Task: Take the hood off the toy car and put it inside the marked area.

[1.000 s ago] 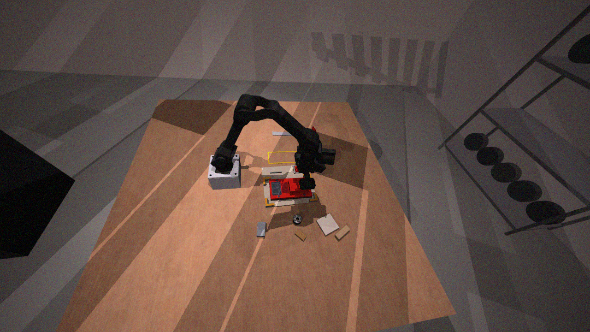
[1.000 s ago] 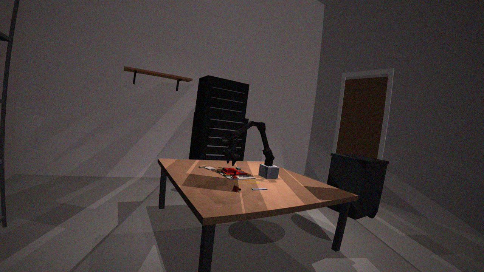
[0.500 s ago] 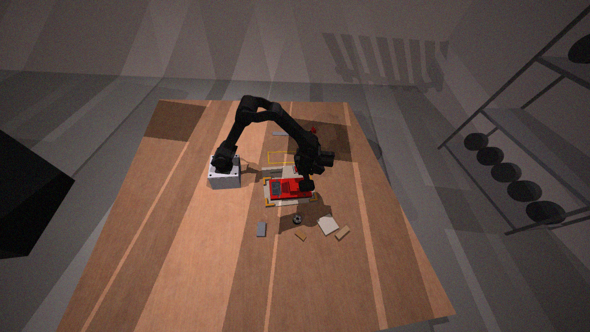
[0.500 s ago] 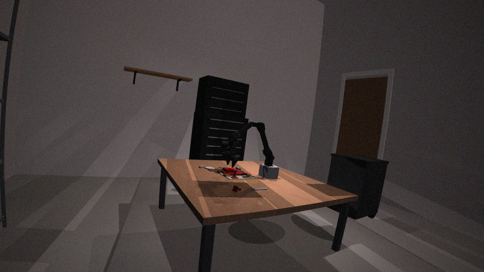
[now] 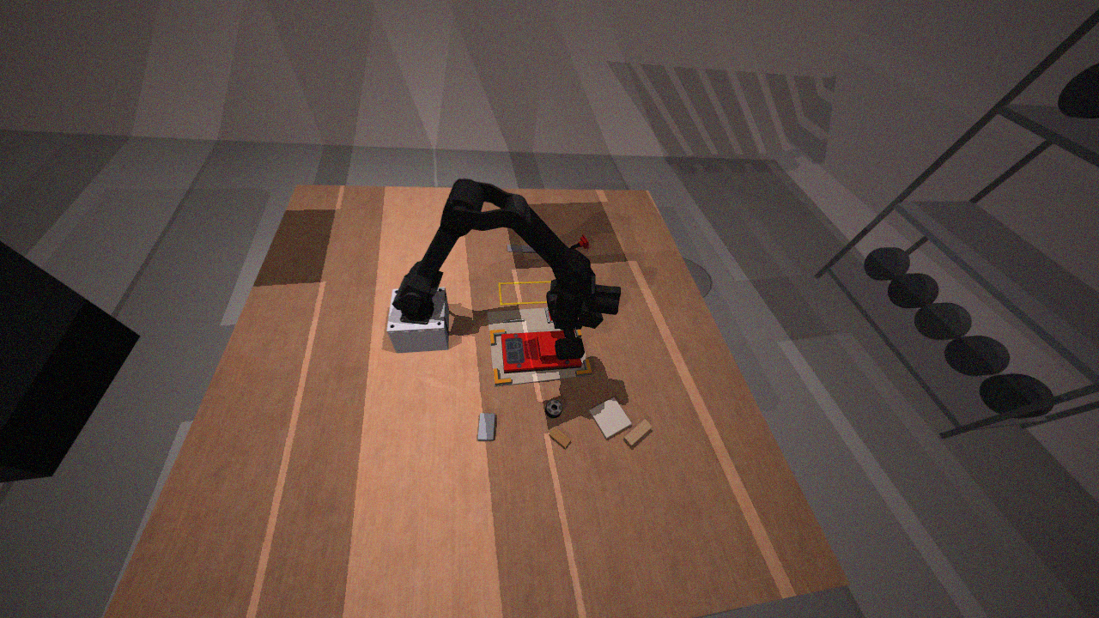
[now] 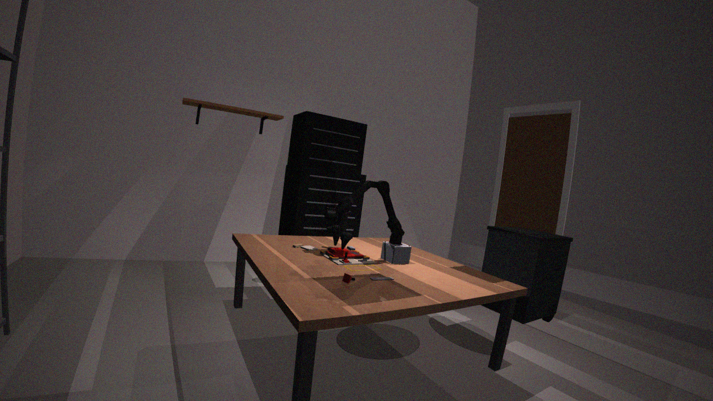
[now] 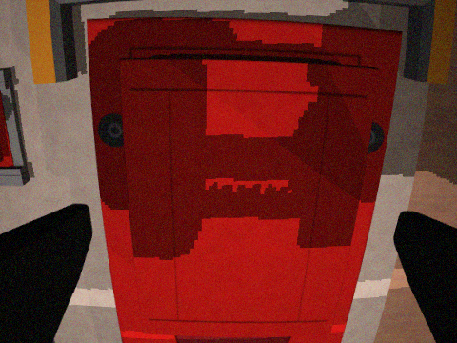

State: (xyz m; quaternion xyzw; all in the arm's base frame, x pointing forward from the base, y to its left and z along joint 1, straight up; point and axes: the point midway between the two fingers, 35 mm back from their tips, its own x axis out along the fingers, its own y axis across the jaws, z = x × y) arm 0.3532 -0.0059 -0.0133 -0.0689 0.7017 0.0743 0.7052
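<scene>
The hood is 2 cm below my gripper tip. From my gripper tip the other things lie so: white tile (14 cm ahead, 17 cm to the right, 5 cm below); grey strip (12 cm behind, 38 cm to the left, 6 cm below).
</scene>
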